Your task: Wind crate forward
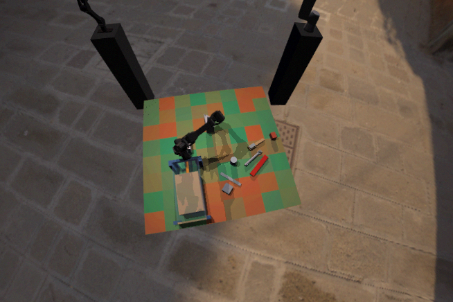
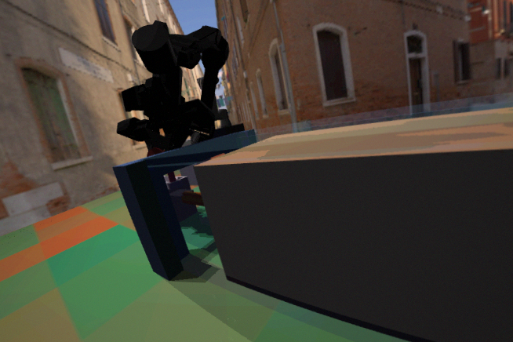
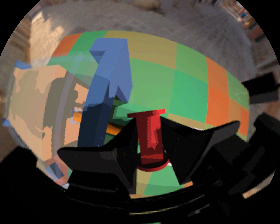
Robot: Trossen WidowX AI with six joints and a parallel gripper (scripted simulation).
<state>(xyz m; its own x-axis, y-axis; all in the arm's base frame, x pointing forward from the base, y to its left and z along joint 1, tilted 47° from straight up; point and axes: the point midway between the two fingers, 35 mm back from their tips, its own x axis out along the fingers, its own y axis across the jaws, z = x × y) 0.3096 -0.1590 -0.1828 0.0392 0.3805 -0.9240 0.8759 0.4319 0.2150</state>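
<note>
My gripper tip is 5 cm past the grey winch handle, 2 cm to the right of it and 3 cm above it. Also, from my gripper tip: red knob 1 cm behind, 2 cm to the left; grey winch 12 cm behind, 2 cm to the left, 10 cm below; round puck 5 cm ahead, 44 cm to the left, 10 cm below.
</note>
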